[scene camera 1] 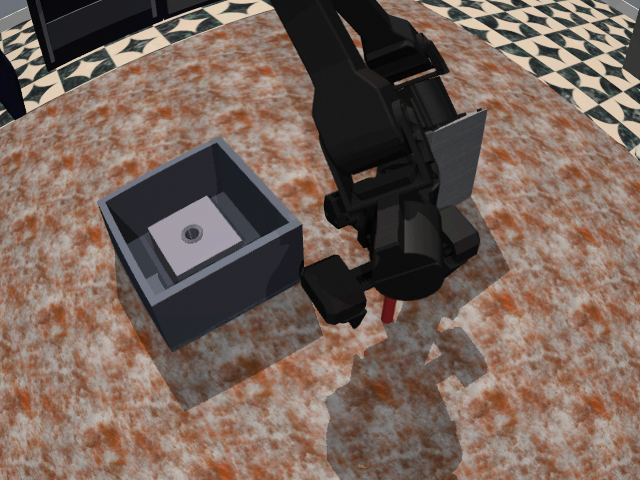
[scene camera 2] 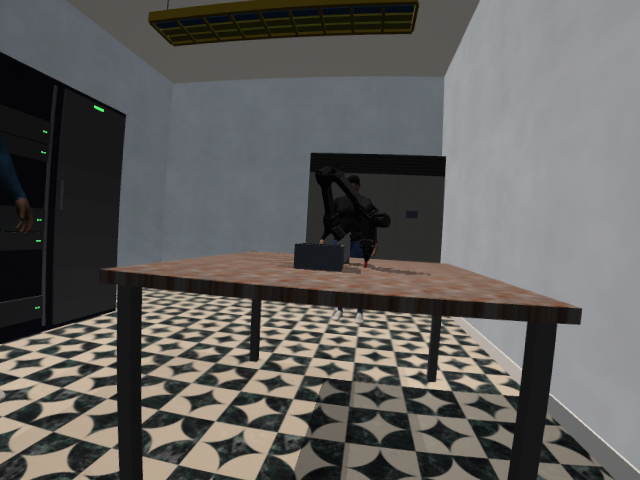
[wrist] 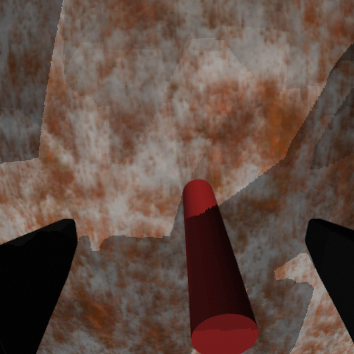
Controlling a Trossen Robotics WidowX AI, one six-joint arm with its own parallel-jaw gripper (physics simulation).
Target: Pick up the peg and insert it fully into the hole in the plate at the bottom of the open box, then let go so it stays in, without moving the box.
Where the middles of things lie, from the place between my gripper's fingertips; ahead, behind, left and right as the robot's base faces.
Scene:
Now: the pale plate [scene camera 1: 193, 238] 21 cm to the right of my hand, 11 cm ahead of it and 1 cm above it. The rest, counted from my hand: dark grey box [scene camera 1: 271, 261]: 21 cm to the right, 11 cm ahead, 2 cm above.

